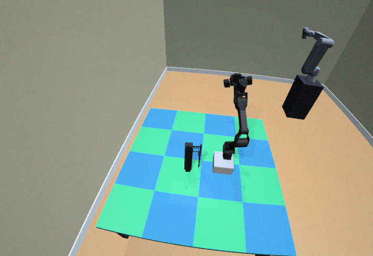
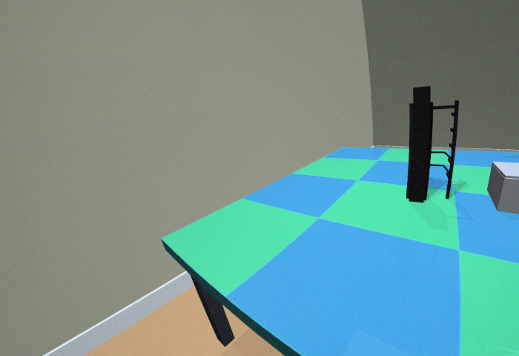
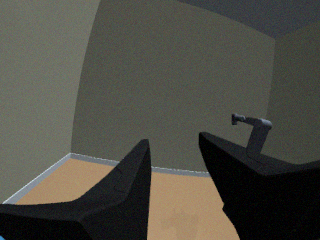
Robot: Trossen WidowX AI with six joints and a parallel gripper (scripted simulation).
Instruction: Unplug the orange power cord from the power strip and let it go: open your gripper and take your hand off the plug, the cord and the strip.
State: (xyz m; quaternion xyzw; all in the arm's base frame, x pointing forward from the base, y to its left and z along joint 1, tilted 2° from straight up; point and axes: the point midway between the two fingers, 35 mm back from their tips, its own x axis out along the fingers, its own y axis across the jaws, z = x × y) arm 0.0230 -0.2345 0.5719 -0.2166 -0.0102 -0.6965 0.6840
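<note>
My gripper tip is now 500 mm above the orange plug, 310 mm to the right of it and 280 mm short of it.
</note>
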